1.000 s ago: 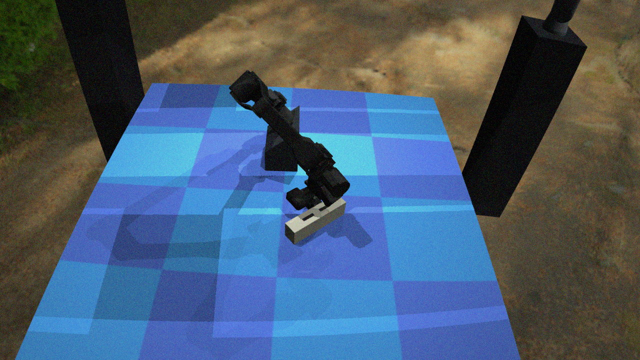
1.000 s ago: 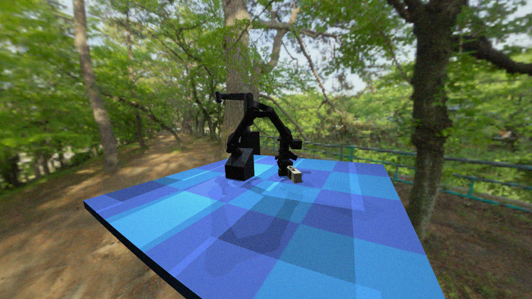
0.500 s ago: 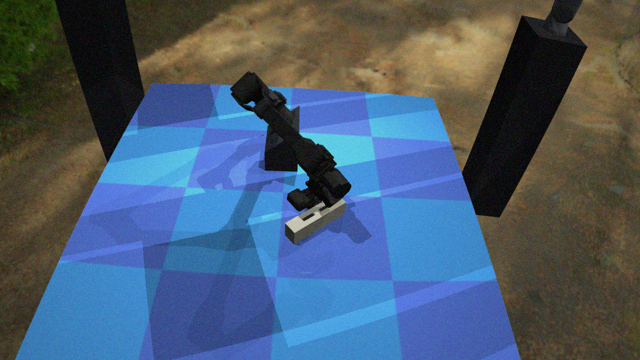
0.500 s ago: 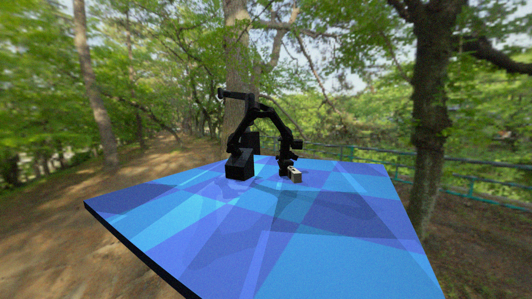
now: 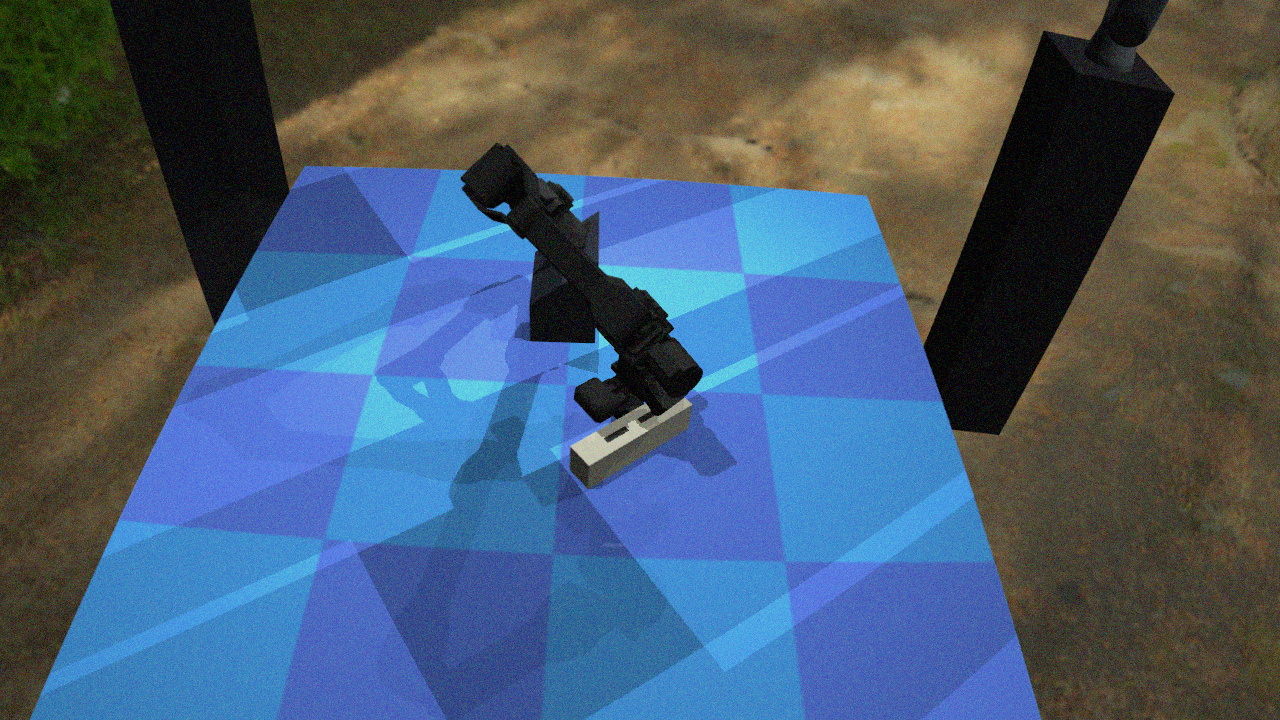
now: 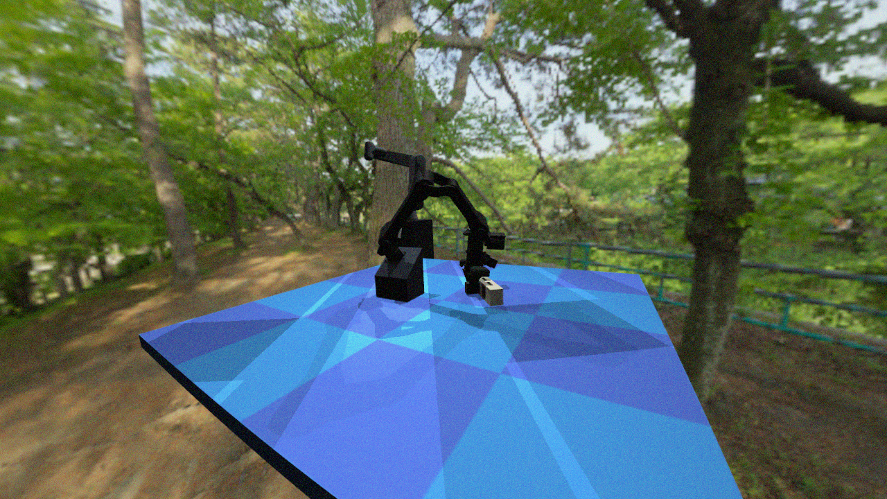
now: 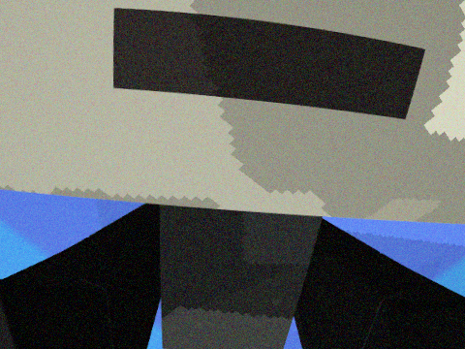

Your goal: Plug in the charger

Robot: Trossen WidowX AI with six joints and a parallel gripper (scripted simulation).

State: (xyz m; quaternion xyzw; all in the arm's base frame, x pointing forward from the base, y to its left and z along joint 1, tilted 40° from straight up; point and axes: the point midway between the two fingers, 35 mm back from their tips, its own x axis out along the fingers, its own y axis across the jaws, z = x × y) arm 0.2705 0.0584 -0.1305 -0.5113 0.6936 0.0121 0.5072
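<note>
The black two-prong charger is 10 mm ahead of my gripper tip, 10 mm to the left of it and 10 mm above it.
</note>
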